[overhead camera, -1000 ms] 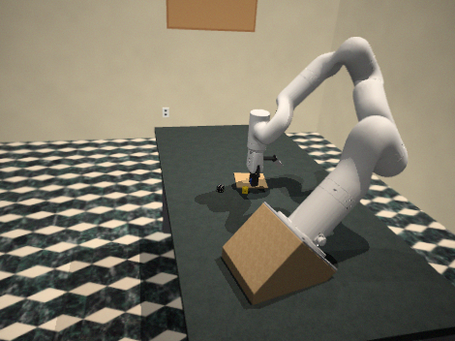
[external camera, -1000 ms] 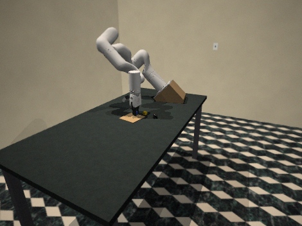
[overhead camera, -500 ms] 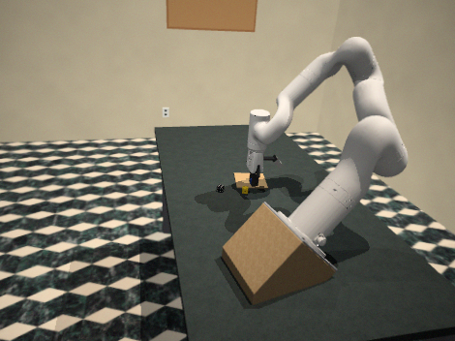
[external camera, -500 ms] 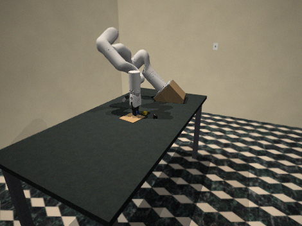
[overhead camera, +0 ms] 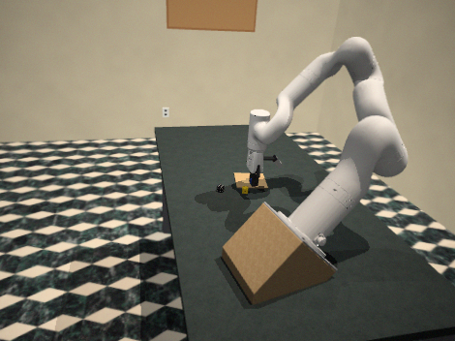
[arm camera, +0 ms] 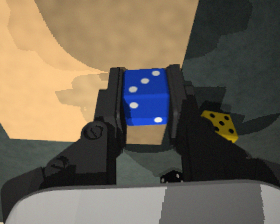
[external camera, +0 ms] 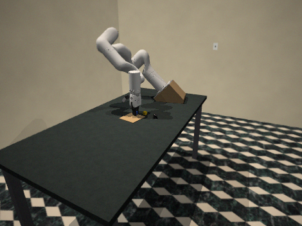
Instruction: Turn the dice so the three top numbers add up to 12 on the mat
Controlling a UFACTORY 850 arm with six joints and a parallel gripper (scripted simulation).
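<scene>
Right now the blue die is 1 cm below my hand. From my hand the other things lie so: tan mat (5 cm ahead, 3 cm below, 1 cm to the right); then black die (16 cm to the left, 2 cm below, 1 cm ahead); then yellow die (6 cm to the left, 4 cm behind, 2 cm below).
</scene>
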